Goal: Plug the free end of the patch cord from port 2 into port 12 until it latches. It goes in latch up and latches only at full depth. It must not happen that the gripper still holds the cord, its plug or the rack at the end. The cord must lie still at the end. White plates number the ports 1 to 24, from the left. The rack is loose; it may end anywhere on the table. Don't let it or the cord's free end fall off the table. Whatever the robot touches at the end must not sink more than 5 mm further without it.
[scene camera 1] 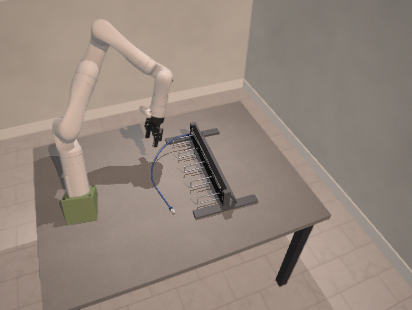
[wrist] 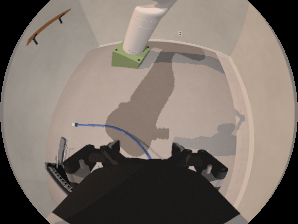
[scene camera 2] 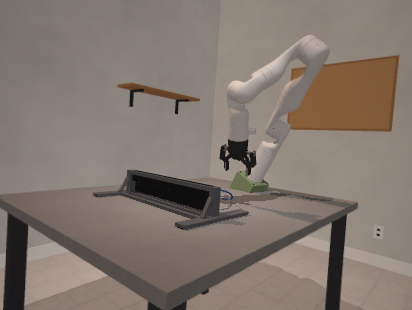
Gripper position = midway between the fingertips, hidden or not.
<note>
In view: the gripper [scene camera 2: 237, 172].
The gripper also shows in the wrist view [wrist: 145, 147].
</note>
